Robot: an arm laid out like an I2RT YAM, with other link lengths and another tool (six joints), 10 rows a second.
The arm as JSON. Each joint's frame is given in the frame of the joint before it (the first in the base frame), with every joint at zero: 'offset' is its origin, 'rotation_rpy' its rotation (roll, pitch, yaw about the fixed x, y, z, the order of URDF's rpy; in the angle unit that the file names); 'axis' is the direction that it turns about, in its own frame. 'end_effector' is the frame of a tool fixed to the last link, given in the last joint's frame.
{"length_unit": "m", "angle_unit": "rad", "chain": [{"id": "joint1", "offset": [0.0, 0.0, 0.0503], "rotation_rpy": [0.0, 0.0, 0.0], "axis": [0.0, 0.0, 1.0]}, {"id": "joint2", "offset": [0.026, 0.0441, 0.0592], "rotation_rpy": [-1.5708, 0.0, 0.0], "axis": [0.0, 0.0, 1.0]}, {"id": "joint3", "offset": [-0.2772, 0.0, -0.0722], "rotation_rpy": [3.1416, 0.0, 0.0], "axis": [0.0, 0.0, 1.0]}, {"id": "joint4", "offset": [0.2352, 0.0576, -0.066], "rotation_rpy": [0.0, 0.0, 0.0], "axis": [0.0, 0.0, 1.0]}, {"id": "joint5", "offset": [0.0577, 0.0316, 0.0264], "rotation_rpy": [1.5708, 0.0, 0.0], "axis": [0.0, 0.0, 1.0]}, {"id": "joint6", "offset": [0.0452, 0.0, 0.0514], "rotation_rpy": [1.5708, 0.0, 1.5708], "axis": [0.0, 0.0, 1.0]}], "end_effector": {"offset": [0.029, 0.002, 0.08], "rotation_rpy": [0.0, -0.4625, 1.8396]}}
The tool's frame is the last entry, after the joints.
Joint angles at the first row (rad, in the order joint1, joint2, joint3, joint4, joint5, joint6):
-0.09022, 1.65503, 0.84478, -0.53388, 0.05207, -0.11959
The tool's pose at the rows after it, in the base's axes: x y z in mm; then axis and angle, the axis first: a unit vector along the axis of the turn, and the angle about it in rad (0 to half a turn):
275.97, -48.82, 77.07, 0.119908, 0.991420, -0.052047, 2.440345
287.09, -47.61, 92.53, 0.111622, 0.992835, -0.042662, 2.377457
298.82, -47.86, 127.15, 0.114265, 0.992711, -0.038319, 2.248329
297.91, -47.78, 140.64, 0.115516, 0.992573, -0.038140, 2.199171
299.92, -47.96, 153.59, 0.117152, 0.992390, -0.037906, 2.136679
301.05, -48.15, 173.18, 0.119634, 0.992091, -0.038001, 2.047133
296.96, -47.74, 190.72, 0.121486, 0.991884, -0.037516, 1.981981
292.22, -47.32, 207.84, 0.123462, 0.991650, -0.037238, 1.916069
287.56, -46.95, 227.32, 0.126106, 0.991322, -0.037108, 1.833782
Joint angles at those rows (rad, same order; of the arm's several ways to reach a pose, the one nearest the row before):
-0.08982, 1.65158, 0.85279, -0.53084, 0.05093, -0.12072
-0.08870, 1.61993, 0.88445, -0.53121, 0.03605, -0.14020
-0.08908, 1.53258, 0.92605, -0.53084, 0.02880, -0.14211
-0.08909, 1.48452, 0.92681, -0.53046, 0.02880, -0.14211
-0.08909, 1.44331, 0.92678, -0.50907, 0.02879, -0.14211
-0.08906, 1.38151, 0.92678, -0.48122, 0.02957, -0.14209
-0.08908, 1.31896, 0.92682, -0.47858, 0.02918, -0.14210
-0.08909, 1.25790, 0.92678, -0.47361, 0.02917, -0.14211
-0.08909, 1.19269, 0.92682, -0.45645, 0.02956, -0.14211

